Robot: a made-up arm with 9 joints. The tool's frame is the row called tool. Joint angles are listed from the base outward. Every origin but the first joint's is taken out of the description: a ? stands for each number. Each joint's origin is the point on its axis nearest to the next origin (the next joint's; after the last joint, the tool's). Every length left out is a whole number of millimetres.
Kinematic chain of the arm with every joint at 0, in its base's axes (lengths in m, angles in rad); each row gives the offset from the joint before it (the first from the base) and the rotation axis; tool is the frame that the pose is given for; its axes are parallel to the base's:
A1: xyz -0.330 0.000 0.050 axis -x
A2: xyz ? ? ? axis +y
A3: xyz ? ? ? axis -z
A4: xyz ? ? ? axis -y
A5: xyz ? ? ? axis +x
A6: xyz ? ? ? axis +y
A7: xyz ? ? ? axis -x
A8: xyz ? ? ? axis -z
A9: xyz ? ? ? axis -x
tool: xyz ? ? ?
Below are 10 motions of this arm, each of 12 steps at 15 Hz.
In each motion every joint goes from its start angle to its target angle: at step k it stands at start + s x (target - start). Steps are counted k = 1, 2, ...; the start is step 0. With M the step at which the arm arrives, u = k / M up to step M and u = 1 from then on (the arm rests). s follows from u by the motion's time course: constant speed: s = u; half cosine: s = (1 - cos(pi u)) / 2; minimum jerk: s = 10 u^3 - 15 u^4 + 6 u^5.
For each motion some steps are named. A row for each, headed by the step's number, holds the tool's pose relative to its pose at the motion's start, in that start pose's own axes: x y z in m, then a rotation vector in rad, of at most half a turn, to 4 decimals.
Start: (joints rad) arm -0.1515 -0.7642 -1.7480 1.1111 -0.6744 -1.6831 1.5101 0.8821 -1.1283
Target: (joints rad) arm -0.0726 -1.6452 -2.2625 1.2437 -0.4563 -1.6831 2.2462 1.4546 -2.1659
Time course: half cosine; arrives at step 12
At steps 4, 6, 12:
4: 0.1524 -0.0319 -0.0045 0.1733 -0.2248 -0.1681
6: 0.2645 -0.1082 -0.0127 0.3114 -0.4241 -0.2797
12: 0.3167 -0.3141 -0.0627 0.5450 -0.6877 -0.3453

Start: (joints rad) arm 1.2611 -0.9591 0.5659 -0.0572 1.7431 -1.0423 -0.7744 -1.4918 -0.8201
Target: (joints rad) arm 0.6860 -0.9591 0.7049 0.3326 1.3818 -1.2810 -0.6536 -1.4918 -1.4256
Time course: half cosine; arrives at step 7
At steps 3, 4, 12:
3: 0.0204 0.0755 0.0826 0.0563 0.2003 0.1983
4: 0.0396 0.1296 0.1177 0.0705 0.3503 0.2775
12: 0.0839 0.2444 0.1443 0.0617 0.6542 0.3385

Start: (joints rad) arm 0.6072 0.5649 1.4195 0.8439 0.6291 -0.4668 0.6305 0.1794 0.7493
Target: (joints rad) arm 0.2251 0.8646 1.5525 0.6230 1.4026 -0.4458 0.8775 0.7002 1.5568
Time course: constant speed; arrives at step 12
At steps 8, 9, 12:
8: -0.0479 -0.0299 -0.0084 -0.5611 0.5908 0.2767
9: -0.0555 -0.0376 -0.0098 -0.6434 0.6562 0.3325
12: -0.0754 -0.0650 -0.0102 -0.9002 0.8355 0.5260

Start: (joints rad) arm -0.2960 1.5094 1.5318 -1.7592 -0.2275 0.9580 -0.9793 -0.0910 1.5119
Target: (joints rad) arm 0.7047 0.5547 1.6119 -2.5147 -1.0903 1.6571 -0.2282 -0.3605 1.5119
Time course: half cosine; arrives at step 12
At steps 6, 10, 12:
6: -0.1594 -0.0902 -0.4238 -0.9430 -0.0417 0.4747
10: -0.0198 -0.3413 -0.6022 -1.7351 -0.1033 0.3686
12: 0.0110 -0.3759 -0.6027 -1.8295 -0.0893 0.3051

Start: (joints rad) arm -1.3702 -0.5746 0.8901 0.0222 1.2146 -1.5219 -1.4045 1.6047 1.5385
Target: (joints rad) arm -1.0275 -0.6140 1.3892 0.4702 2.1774 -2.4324 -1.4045 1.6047 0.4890
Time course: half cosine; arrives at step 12
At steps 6, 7, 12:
6: -0.2506 -0.3153 -0.0976 1.0533 -0.4571 0.4477
7: -0.2745 -0.4175 -0.1688 1.3328 -0.5129 0.5865
12: -0.2274 -0.6552 -0.4341 2.1358 -0.5278 0.9699

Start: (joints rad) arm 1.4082 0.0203 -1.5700 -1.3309 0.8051 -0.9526 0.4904 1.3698 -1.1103
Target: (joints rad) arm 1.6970 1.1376 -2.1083 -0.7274 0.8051 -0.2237 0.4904 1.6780 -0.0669
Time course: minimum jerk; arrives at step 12
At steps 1, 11, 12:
1: -0.0012 0.0002 0.0018 -0.0087 0.0069 -0.0016
11: 0.0337 0.2427 0.7055 -1.3080 1.4807 0.2976
12: 0.0372 0.2452 0.7098 -1.3105 1.4884 0.3024

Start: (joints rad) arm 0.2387 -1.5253 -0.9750 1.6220 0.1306 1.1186 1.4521 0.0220 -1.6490
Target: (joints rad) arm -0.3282 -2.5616 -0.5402 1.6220 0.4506 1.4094 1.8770 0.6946 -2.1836
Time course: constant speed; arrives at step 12
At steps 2, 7, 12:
2: 0.0119 -0.0090 -0.1794 -0.1761 -0.1391 0.0113
7: 0.0675 -0.2209 -0.5294 -0.6377 -0.3689 0.1668
12: 0.0871 -0.5779 -0.6175 -1.0934 -0.3328 0.4521

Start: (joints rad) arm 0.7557 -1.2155 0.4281 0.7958 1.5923 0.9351 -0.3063 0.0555 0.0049
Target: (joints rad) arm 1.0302 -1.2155 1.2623 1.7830 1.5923 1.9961 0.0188 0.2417 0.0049
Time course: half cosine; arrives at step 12
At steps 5, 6, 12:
5: 0.1115 -0.0936 -0.3161 -0.5775 0.2394 -0.1513
6: 0.1539 -0.1794 -0.4207 -0.7852 0.3150 -0.2428
12: 0.2784 -0.7216 -0.6323 -1.5450 0.5860 -0.7822

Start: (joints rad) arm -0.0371 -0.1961 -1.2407 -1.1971 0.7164 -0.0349 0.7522 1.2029 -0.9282
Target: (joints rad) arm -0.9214 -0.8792 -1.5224 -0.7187 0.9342 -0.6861 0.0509 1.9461 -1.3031
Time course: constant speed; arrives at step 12
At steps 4, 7, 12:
4: 0.1909 0.2070 0.3145 0.8507 -0.3110 -0.3194
7: 0.2497 0.1165 0.5934 1.4898 -0.3957 -0.5857
12: 0.2333 -0.3239 0.7145 2.4731 -0.2120 -1.0366

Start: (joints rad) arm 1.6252 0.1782 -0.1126 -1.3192 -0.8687 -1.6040 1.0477 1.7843 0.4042
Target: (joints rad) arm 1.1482 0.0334 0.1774 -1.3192 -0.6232 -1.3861 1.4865 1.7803 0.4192
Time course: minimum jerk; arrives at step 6
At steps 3, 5, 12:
3: 0.0228 0.2046 -0.1295 -0.1987 -0.0850 -0.2513
5: 0.0570 0.3358 -0.2533 -0.4401 -0.1173 -0.3938
12: 0.0589 0.3433 -0.2626 -0.4599 -0.1178 -0.4006

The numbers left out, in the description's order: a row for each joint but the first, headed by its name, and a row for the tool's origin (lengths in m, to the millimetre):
A2: 0.000 -0.420 -0.010
A3: -0.030 0.000 -0.050
A4: -0.190 0.080 0.000
A5: 0.060 0.000 0.000
A6: 0.000 0.260 -0.140
A7: 0.350 0.000 0.060
A8: 0.000 0.060 0.060
A9: -0.330 0.030 0.000
tool: 0.000 0.280 -0.030

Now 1 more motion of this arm.
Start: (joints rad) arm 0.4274 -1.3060 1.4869 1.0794 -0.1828 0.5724 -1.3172 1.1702 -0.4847
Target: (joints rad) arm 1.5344 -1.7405 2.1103 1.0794 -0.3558 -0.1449 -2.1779 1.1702 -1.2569
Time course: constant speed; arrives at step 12
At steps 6, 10, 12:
6: -0.1522 -0.1064 0.3271 0.6417 0.7458 -0.0606
10: -0.0943 -0.2332 0.4159 0.9255 1.1907 -0.3370
12: -0.0620 -0.2965 0.4133 1.0093 1.3775 -0.5358

